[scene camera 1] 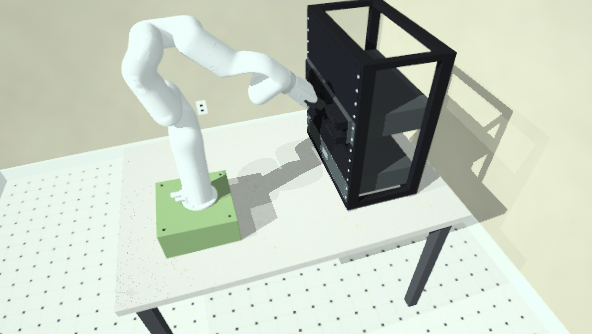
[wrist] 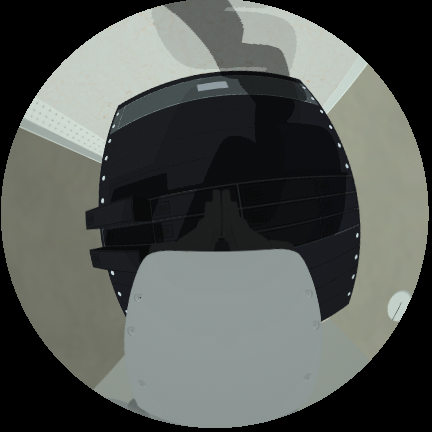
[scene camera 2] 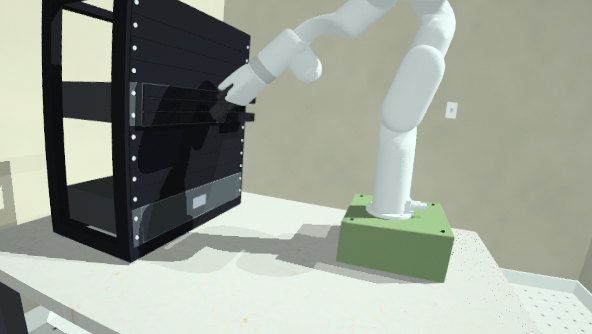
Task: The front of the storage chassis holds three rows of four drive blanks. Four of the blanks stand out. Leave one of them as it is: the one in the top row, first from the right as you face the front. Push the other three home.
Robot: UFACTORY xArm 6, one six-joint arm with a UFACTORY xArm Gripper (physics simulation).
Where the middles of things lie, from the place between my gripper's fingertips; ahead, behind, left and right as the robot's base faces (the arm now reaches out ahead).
My gripper is now 150 mm short of the black rack (scene camera 2: 175, 168), 10 mm to the right of it and 30 mm above it.
